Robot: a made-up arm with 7 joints.
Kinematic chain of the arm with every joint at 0, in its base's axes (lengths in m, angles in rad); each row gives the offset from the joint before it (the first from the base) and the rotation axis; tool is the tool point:
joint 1: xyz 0 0 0 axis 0 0.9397 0.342
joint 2: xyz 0 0 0 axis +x
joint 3: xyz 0 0 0 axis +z
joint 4: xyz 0.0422 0 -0.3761 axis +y
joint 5: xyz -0.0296 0 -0.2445 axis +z
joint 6: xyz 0 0 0 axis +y
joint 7: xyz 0 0 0 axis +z
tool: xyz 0 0 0
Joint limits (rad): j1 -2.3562..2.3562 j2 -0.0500..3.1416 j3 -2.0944..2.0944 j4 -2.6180..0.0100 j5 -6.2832..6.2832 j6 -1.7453..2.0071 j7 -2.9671..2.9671
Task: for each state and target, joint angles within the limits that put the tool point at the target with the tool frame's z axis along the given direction. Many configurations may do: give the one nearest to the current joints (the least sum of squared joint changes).
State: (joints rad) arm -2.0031 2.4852 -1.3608 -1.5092 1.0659 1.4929 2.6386
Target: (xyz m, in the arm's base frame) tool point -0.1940 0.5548 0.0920 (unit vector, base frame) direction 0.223 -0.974 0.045
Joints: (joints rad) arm -2.1598 2.6548 -1.4662 -0.8678 0.3974 0.6036 2.6386
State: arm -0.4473 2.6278 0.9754 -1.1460 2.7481 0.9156 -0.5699
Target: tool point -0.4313 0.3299 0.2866 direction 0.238 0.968 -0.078
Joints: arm -1.2870 2.5059 1.3838 -0.6124 2.9685 1.5470 -0.5699
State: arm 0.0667 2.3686 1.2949 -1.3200 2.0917 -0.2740 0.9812
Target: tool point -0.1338 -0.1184 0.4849 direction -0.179 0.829 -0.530
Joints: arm -0.5985 2.8987 0.9276 -1.4574 2.1125 -0.0106 0.9812
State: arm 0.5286 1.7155 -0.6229 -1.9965 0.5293 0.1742 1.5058
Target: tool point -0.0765 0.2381 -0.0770 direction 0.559 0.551 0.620
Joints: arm 1.0593 2.0371 -1.0385 -2.6161 1.2967 0.2510 1.5058
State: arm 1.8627 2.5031 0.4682 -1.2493 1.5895 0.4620 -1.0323
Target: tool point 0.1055 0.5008 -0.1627 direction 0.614 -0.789 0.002
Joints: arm 1.9131 2.4699 -0.1450 -1.3325 1.2634 0.8684 -1.0323
